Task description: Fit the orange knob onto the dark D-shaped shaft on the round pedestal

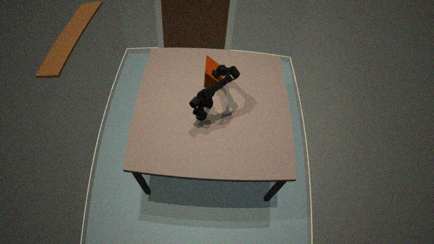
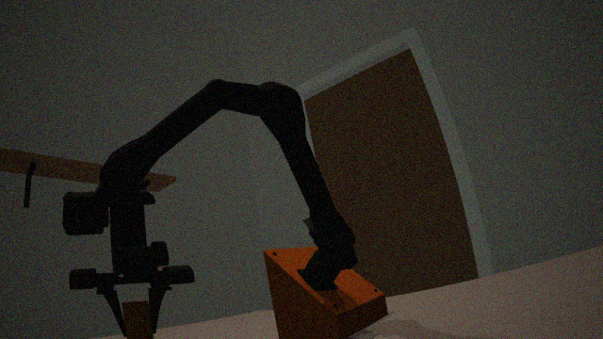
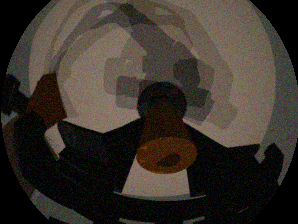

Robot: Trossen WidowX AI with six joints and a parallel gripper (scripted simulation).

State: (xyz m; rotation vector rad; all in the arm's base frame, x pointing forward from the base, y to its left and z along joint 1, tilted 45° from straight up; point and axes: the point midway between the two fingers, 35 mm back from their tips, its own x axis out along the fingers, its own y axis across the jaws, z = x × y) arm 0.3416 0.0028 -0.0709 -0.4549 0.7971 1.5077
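Right now the orange knob is 2 cm above my gripper tip. Round my gripper tip: dark round pedestal: 4 cm below.
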